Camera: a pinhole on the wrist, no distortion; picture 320 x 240 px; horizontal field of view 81.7 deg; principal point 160.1 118.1 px. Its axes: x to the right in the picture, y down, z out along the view. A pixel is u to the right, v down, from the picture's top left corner.
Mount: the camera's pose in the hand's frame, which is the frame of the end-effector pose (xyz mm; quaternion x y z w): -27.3 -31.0 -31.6 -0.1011 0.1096 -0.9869 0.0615
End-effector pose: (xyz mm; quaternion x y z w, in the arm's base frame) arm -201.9 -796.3 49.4 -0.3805 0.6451 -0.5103 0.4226
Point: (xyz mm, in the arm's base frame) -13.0 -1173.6 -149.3
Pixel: 24 29
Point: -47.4 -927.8 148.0
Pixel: 142 163
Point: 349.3 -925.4 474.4
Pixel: 248 212
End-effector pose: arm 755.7 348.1 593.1 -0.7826 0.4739 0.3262 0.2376
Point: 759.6 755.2 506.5
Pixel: 283 141
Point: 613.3 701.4 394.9
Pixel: 233 61
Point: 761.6 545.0 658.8
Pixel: outside the picture
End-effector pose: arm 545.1 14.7 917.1 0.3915 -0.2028 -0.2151 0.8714
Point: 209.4 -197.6 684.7
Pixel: outside the picture
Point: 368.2 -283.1 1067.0
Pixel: 168 111
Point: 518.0 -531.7 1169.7
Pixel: 92 124
